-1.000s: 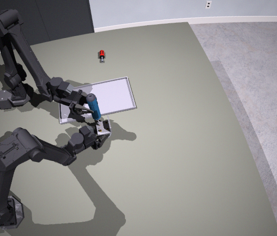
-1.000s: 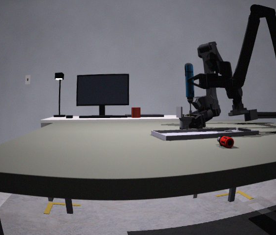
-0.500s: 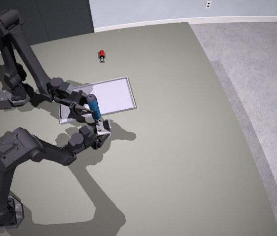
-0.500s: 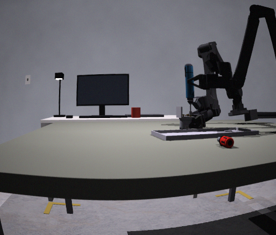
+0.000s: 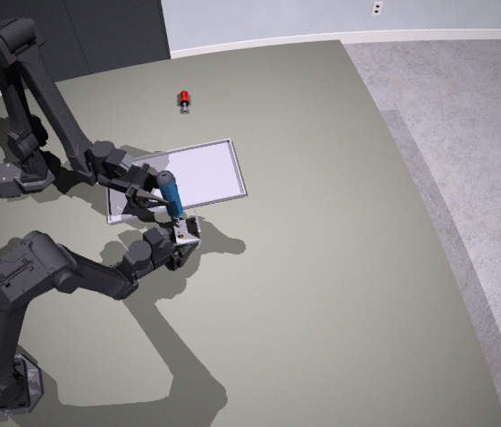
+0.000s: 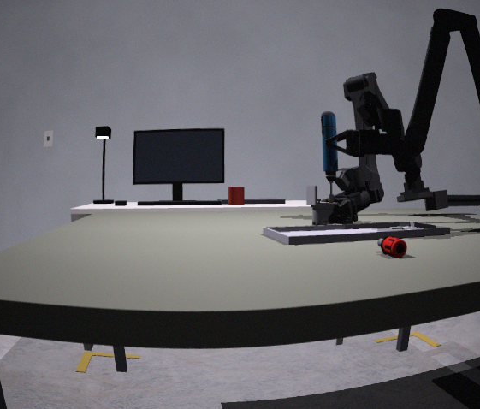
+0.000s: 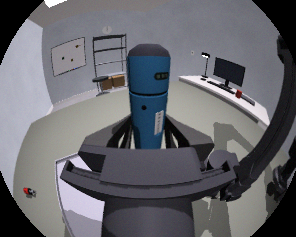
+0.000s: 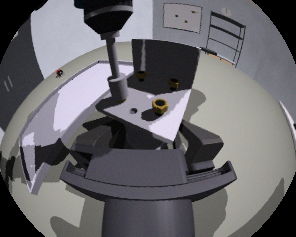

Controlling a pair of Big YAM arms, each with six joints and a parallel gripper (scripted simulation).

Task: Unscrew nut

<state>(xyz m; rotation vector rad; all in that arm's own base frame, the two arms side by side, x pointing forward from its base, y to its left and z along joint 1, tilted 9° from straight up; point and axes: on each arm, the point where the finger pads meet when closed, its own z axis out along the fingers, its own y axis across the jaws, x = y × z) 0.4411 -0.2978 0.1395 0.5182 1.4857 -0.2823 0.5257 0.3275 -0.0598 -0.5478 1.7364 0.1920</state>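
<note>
My right gripper is now 5 cm below the bracket. The rest, counted from my right hand: socket tip 2 cm behind, 2 cm to the left, 7 cm above; then short red-handled tool 1 cm ahead, 54 cm to the left, 1 cm below; then shallow white tray 5 cm behind, 21 cm to the left, 2 cm below.
</note>
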